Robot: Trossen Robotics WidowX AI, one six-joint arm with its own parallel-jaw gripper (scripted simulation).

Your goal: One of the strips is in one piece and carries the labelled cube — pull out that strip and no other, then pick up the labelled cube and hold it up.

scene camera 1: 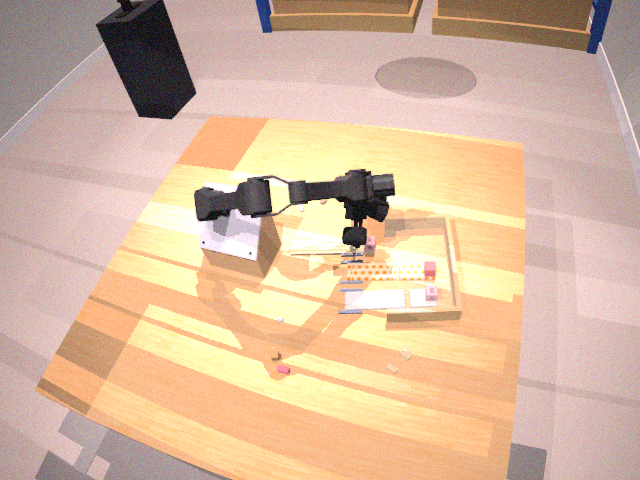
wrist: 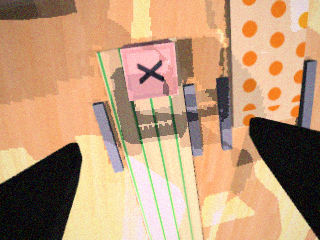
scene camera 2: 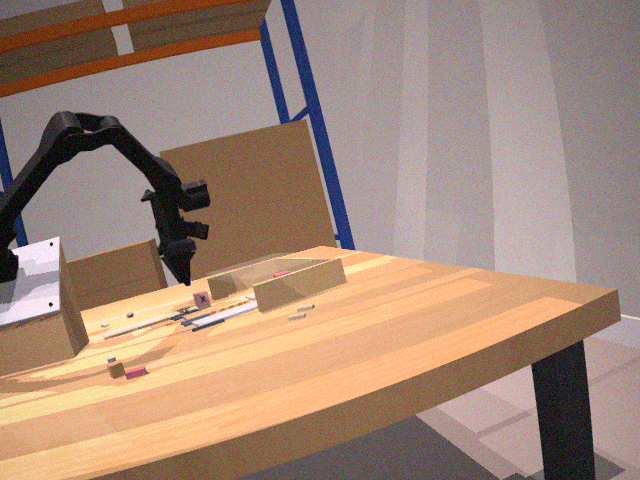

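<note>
There is a labelled cube (wrist: 150,70) here, and a grey bar (wrist: 188,89) as well. My gripper (scene camera 2: 184,284) is open and holds nothing; I also see it (scene camera 1: 359,234) in that further view of the scene, and the wrist view has the gripper (wrist: 165,138) too.
</note>
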